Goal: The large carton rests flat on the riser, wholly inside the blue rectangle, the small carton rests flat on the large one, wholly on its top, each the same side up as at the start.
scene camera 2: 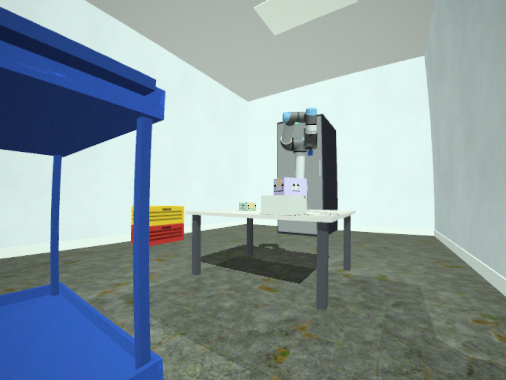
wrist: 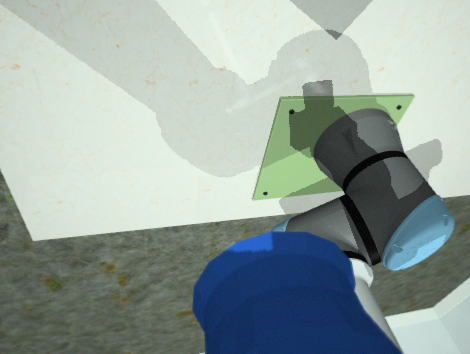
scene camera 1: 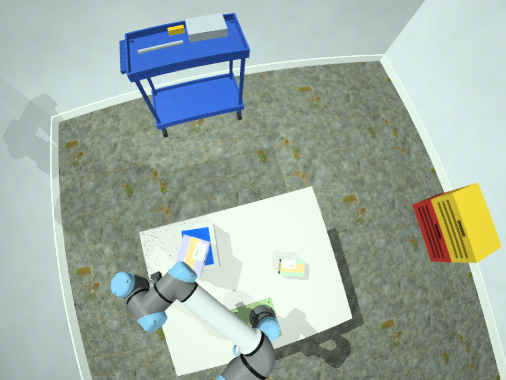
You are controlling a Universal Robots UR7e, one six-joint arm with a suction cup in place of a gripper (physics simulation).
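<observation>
The large lavender carton (scene camera 1: 193, 253) (scene camera 2: 290, 186) rests flat on the white riser (scene camera 1: 215, 241) (scene camera 2: 283, 204). It covers the near-left part of the blue rectangle (scene camera 1: 199, 234) and, seen from above, reaches past the rectangle's left and near edges. The small green and orange carton (scene camera 1: 291, 267) (scene camera 2: 247, 206) lies on the table (scene camera 1: 289, 222) (scene camera 2: 221, 213) (wrist: 128, 140), well to the right of the riser. My suction cup (scene camera 2: 309, 152) (wrist: 283, 298) is raised high above the large carton and holds nothing. In the wrist view it faces the table's near edge and the arm's base.
The arm stands on a green base plate (scene camera 1: 246, 310) (wrist: 283, 168) near the table's front edge. A blue cart (scene camera 1: 176, 56) (scene camera 2: 142, 226) stands far behind the table. A red and yellow crate (scene camera 1: 430, 226) (scene camera 2: 157, 224) lies on the floor. A dark cabinet (scene camera 2: 327, 170) stands behind the arm.
</observation>
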